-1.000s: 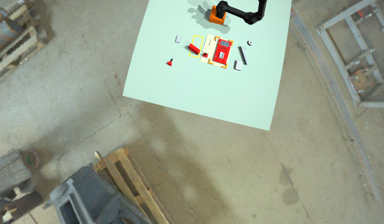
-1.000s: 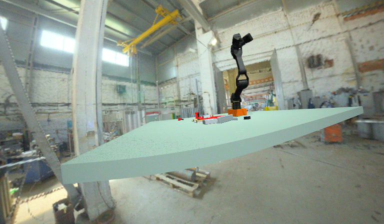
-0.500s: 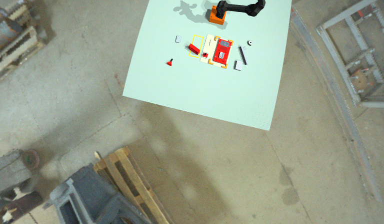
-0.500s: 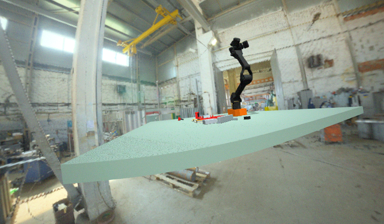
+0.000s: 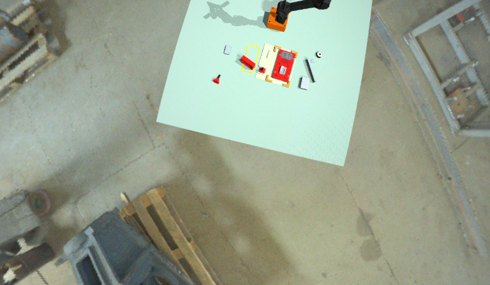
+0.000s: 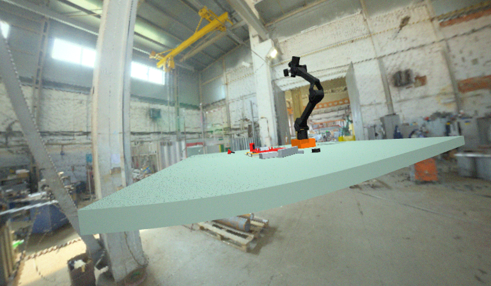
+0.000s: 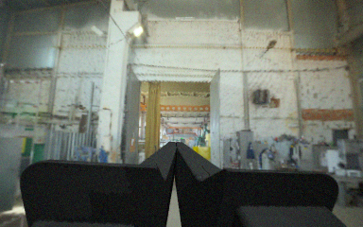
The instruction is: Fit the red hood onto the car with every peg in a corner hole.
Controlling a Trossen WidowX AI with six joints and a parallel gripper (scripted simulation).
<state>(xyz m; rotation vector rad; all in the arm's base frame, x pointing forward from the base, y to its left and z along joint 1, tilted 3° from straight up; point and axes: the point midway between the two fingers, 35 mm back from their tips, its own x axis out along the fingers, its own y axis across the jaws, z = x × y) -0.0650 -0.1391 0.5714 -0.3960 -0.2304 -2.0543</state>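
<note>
The red hood lies 620 mm below my gripper tip, 450 mm ahead of it and 50 mm to the left of it. The rest, counted from my gripper tip: wheel 640 mm below, 470 mm to the left, 190 mm ahead; cream jig 640 mm below, 380 mm ahead, 240 mm to the left.
</note>
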